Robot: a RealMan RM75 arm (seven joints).
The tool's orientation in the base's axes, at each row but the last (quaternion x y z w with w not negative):
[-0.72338 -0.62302 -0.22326 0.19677]
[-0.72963 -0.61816 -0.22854 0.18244]
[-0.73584 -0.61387 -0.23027 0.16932]
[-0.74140 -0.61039 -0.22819 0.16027]
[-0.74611 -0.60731 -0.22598 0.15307]
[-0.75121 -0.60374 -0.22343 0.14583]
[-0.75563 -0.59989 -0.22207 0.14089]
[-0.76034 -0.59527 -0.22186 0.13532]
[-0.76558 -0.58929 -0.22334 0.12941]
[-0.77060 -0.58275 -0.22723 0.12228]
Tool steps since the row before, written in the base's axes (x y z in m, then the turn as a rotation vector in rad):
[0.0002 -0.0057 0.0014 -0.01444 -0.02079 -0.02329]
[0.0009 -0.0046 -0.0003 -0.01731 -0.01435 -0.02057]
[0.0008 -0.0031 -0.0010 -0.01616 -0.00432 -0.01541]
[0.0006 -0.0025 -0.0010 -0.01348 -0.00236 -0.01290]
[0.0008 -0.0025 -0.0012 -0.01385 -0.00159 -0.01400]
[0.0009 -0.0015 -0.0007 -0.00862 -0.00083 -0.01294]
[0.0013 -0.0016 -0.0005 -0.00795 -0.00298 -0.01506]
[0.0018 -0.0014 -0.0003 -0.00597 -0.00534 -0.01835]
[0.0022 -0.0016 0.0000 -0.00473 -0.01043 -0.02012]
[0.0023 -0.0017 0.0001 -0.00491 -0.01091 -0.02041]
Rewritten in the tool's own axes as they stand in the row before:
[-0.0038 0.0010 -0.0043 -0.03194 -0.01109 0.00634]
[-0.0038 0.0017 -0.0022 -0.02552 -0.01497 0.00731]
[-0.0030 0.0013 -0.0007 -0.01426 -0.01556 0.00848]
[-0.0025 0.0011 -0.0004 -0.01088 -0.01323 0.00775]
[-0.0026 0.0013 -0.0001 -0.01087 -0.01381 0.00902]
[-0.0015 0.0012 0.0000 -0.00880 -0.00885 0.00932]
[-0.0014 0.0016 -0.0001 -0.01156 -0.00779 0.01022]
[-0.0010 0.0021 -0.0001 -0.01481 -0.00547 0.01231]
[-0.0009 0.0025 -0.0003 -0.01973 -0.00301 0.01173]
[-0.0009 0.0027 -0.0004 -0.02032 -0.00307 0.01173]

